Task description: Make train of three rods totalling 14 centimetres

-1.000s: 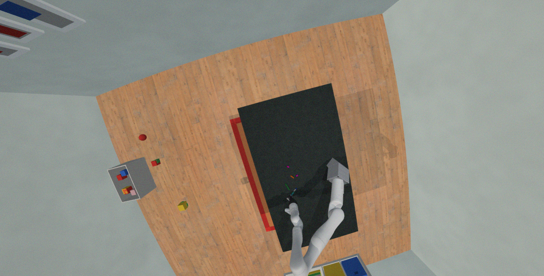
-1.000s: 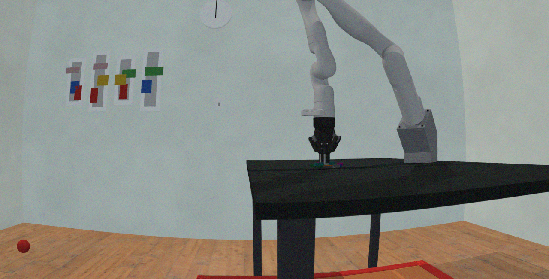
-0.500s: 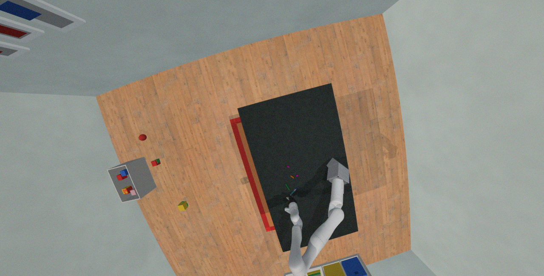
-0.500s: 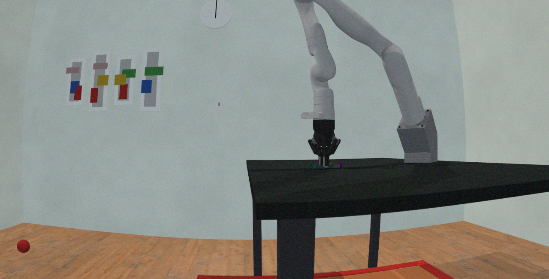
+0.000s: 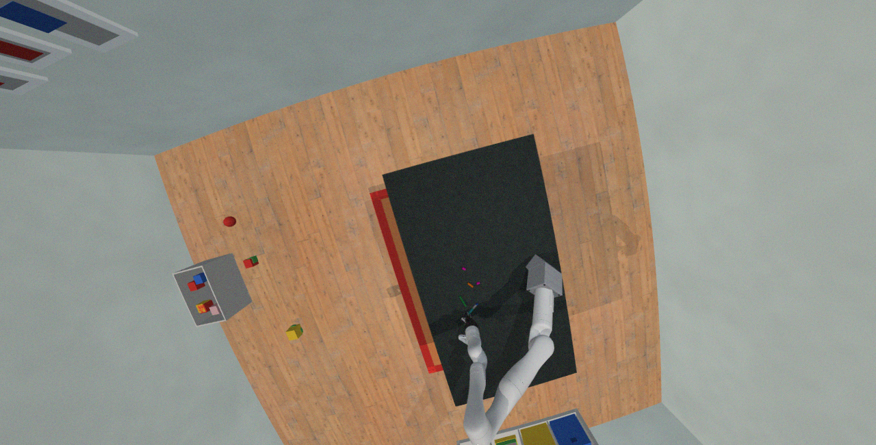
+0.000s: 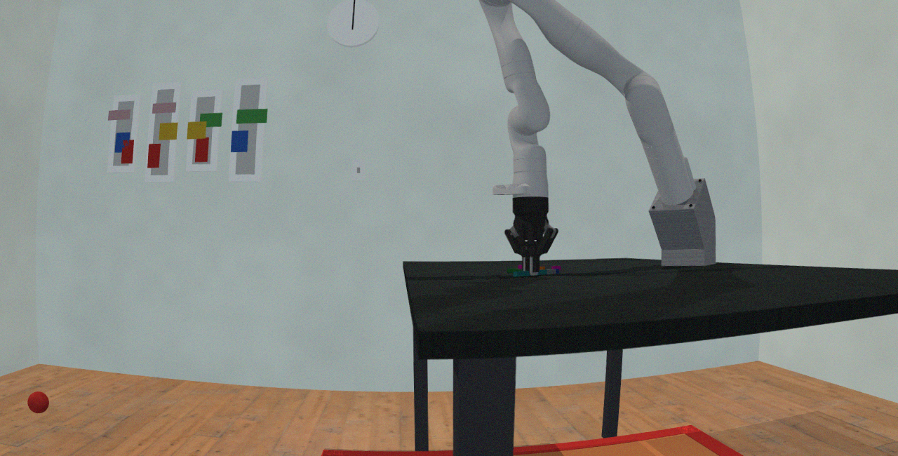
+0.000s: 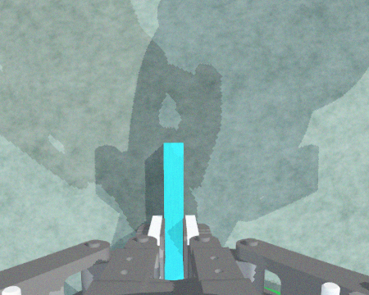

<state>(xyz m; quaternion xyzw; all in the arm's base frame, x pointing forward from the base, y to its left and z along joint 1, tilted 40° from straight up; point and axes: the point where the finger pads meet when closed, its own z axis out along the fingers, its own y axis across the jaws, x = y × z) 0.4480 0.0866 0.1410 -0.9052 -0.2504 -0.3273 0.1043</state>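
Right now the turquoise rod is 1 cm below my hand. The rest, counted from my hand: green rod 1 cm ahead, 10 cm to the right, 2 cm below; small blue rod 7 cm behind, 6 cm to the right, 2 cm below; grey rod 5 cm behind, 4 cm to the right, 2 cm below.
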